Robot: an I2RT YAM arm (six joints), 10 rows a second.
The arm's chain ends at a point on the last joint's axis. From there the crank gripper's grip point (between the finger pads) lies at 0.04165 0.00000 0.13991 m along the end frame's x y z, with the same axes.
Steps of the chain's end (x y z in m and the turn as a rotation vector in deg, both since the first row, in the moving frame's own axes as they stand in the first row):
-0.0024, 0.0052, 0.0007, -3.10, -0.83, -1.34
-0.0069, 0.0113, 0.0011, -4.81, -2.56, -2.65
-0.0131, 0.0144, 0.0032, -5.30, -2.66, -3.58
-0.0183, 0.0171, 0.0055, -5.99, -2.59, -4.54
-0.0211, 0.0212, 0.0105, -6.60, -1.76, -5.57
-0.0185, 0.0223, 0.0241, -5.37, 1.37, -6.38
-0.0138, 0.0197, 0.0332, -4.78, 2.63, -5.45
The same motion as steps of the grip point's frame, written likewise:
-0.0044, 0.0118, 0.0011, -3.10, -0.83, -1.34
-0.0130, 0.0213, 0.0024, -4.81, -2.56, -2.65
-0.0193, 0.0250, 0.0045, -5.30, -2.66, -3.58
-0.0242, 0.0287, 0.0066, -5.99, -2.59, -4.54
-0.0248, 0.0335, 0.0110, -6.60, -1.76, -5.57
-0.0147, 0.0305, 0.0227, -5.37, 1.37, -6.38
-0.0071, 0.0270, 0.0308, -4.78, 2.63, -5.45

